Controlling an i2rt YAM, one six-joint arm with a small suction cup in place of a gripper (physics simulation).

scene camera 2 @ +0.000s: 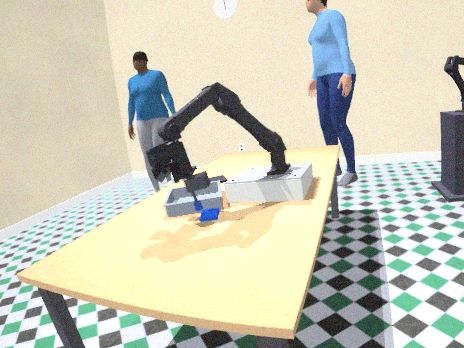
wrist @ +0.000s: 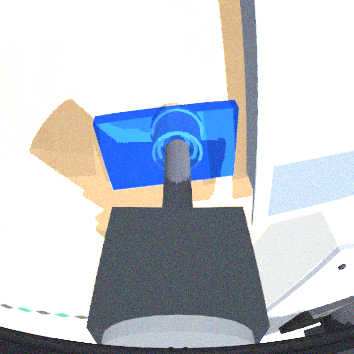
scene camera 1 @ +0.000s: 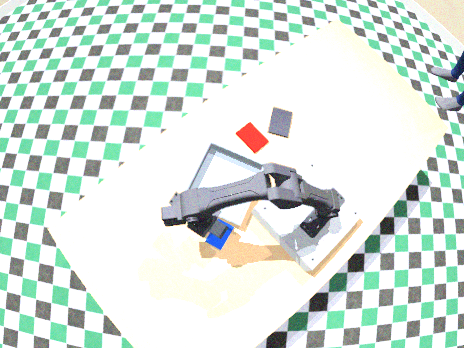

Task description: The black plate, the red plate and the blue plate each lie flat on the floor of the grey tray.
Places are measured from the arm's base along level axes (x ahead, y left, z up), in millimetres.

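Pixels of known places: hand at its tool point: [scene camera 2: 199, 208] [wrist: 176, 128]; arm's base at its link origin: [scene camera 2: 279, 170] [wrist: 337, 305] [scene camera 1: 322, 212].
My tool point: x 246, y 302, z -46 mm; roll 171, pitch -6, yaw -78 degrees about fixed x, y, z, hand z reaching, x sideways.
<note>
For each thing: its top centre in the pictures, then the offset to it from my tool point.
- blue plate at its top centre: [wrist: 169, 151] [scene camera 1: 219, 234] [scene camera 2: 209, 213] 33 mm back, 4 mm right, 19 mm down
- grey tray at its top centre: [scene camera 1: 224, 180] [scene camera 2: 193, 192] 85 mm ahead, 143 mm right, 21 mm up
- red plate at its top centre: [scene camera 1: 252, 136] 143 mm ahead, 354 mm right, 19 mm down
- black plate at its top centre: [scene camera 1: 280, 121] [scene camera 2: 217, 178] 112 mm ahead, 488 mm right, 20 mm down
The blue plate [scene camera 1: 216, 242] [scene camera 2: 208, 214] [wrist: 130, 158] lies flat on the table just outside the grey tray [scene camera 1: 215, 150] [scene camera 2: 187, 206], by its near wall. My suction cup [scene camera 2: 197, 205] [wrist: 177, 147] [scene camera 1: 220, 227] hangs close over the blue plate with a small gap, and its shadow falls on the plate. Nothing hangs from the cup. The red plate [scene camera 1: 251, 137] and the black plate [scene camera 1: 280, 121], which looks dark grey, lie flat on the table beyond the tray's far side. The tray floor that shows is bare, though the arm hides part of it.
The arm's pale base box [scene camera 1: 284, 235] [scene camera 2: 268, 187] stands right beside the tray. Two people [scene camera 2: 148, 101] [scene camera 2: 331, 74] stand on the floor behind the table. A second dark robot on a pedestal [scene camera 2: 453, 150] stands at the right.
</note>
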